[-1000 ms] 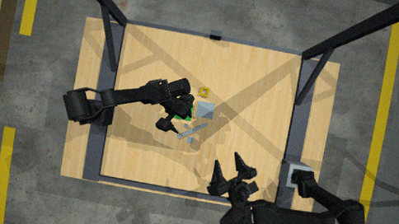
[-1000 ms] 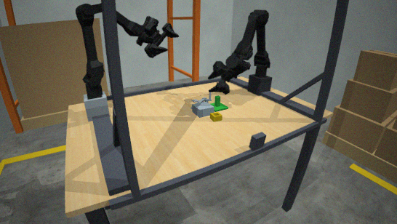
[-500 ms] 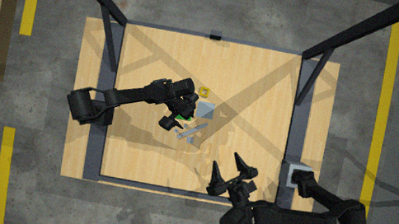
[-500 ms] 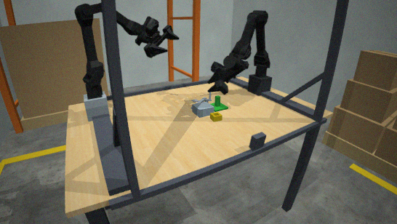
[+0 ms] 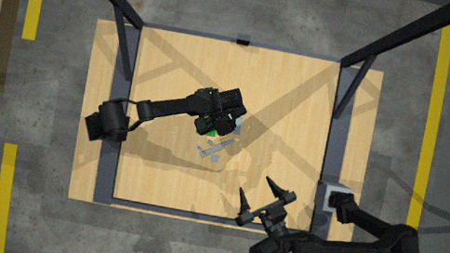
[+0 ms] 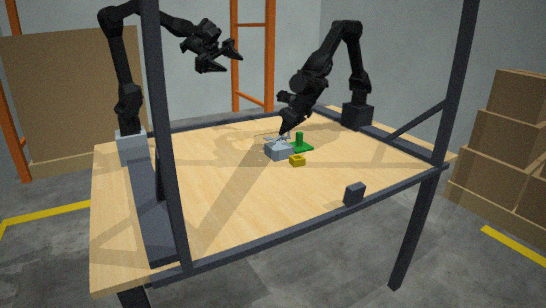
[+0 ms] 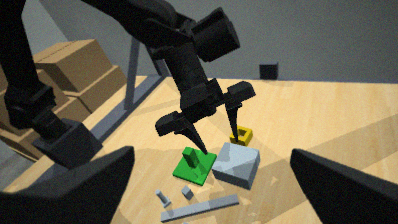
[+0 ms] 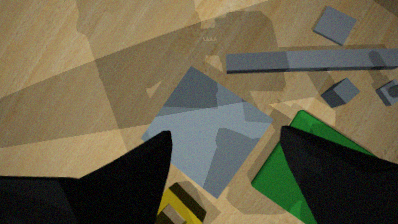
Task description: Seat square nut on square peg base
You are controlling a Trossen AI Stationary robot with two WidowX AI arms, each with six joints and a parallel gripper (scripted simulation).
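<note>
Now: the grey block 90 mm below my right hand and 30 mm to the left of it. The rest, counted from my right hand: long grey bar (110 mm ahead, 100 mm below).
</note>
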